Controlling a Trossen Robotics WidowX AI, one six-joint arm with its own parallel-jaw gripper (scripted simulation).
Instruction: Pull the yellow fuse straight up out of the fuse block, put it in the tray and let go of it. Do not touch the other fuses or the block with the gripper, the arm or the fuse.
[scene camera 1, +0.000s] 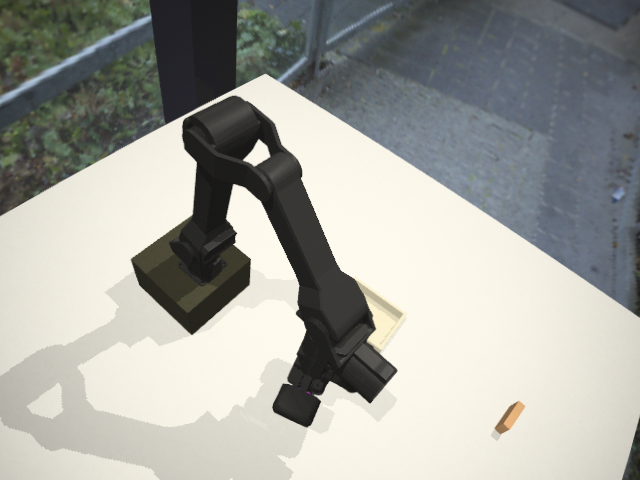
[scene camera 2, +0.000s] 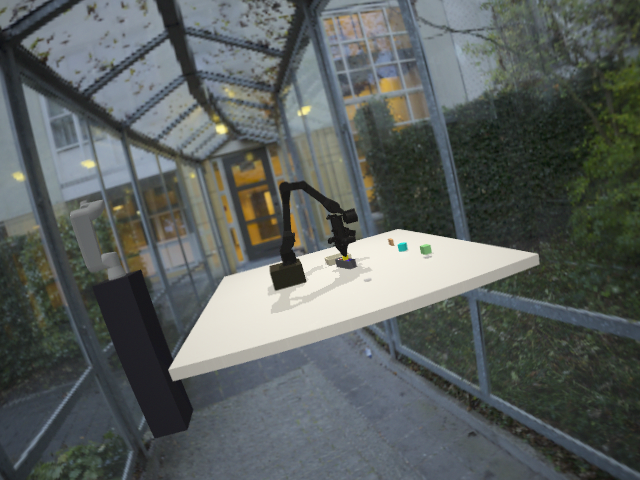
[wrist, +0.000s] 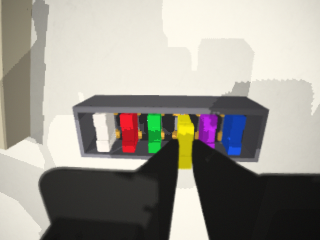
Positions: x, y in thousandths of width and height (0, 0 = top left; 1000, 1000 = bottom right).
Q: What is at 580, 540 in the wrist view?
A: A yellow fuse.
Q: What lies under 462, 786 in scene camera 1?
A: The gripper.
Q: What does the gripper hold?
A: A yellow fuse.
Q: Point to the gripper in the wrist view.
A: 577, 606
